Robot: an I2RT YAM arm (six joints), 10 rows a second.
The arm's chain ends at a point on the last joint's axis. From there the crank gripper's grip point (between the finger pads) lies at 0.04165 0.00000 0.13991 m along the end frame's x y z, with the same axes.
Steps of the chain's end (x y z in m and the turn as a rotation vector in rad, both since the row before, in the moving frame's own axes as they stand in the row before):
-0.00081, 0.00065, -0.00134, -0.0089, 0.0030, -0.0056
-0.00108, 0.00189, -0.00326, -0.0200, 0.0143, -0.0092
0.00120, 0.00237, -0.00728, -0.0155, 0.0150, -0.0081
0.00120, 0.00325, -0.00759, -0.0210, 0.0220, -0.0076
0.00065, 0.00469, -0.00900, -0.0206, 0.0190, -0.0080
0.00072, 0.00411, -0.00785, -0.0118, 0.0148, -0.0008
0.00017, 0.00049, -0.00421, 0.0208, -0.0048, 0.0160
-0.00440, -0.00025, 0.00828, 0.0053, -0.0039, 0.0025
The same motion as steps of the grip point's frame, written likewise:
-0.00039, 0.00166, -0.00147, -0.0089, 0.0030, -0.0056
0.00093, 0.00429, -0.00389, -0.0200, 0.0143, -0.0092
0.00330, 0.00419, -0.00793, -0.0155, 0.0150, -0.0081
0.00428, 0.00585, -0.00857, -0.0210, 0.0220, -0.0076
0.00331, 0.00722, -0.00984, -0.0206, 0.0190, -0.0080
0.00279, 0.00572, -0.00849, -0.0118, 0.0148, -0.0008
-0.00048, -0.00176, -0.00404, 0.0208, -0.0048, 0.0160
-0.00495, -0.00089, 0.00844, 0.0053, -0.0039, 0.0025

